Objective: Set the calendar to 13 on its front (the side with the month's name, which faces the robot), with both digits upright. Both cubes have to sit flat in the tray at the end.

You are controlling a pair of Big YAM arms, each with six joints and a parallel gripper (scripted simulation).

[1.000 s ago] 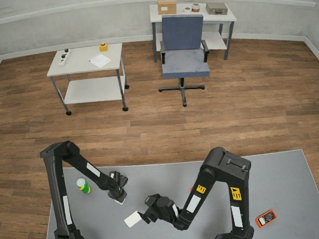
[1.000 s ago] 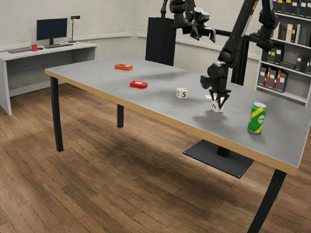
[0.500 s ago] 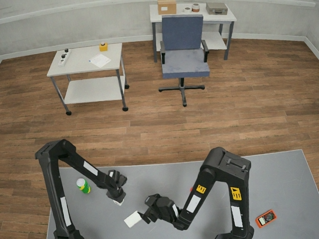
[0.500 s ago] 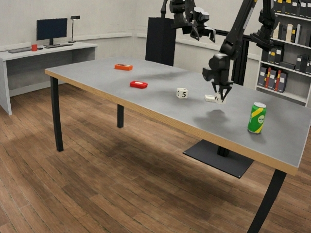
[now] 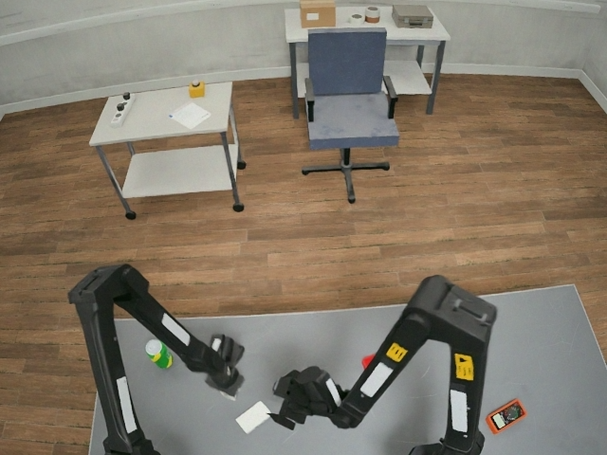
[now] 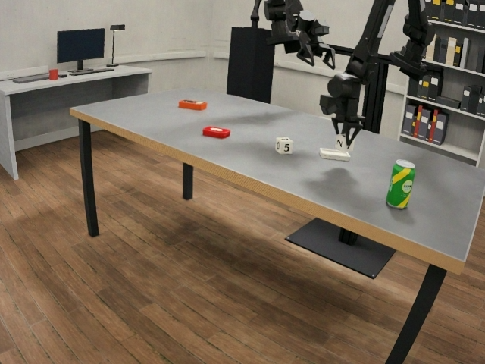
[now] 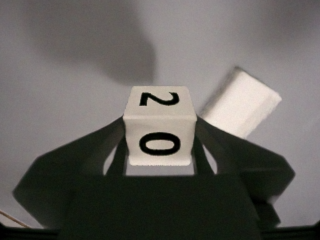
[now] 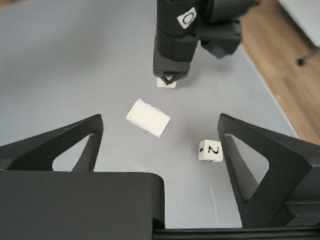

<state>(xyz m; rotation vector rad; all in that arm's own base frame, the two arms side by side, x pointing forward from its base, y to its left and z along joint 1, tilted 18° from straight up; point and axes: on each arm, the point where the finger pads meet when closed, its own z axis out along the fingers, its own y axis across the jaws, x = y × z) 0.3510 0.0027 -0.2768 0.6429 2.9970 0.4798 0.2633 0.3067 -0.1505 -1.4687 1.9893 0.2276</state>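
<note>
Now: left hand 80 mm above the white calendar tray, 70 mm past it and 60 mm to the left of it. From my left hand the other things lie so: red box (480 mm to the right, 80 mm ahead, 70 mm below).
</note>
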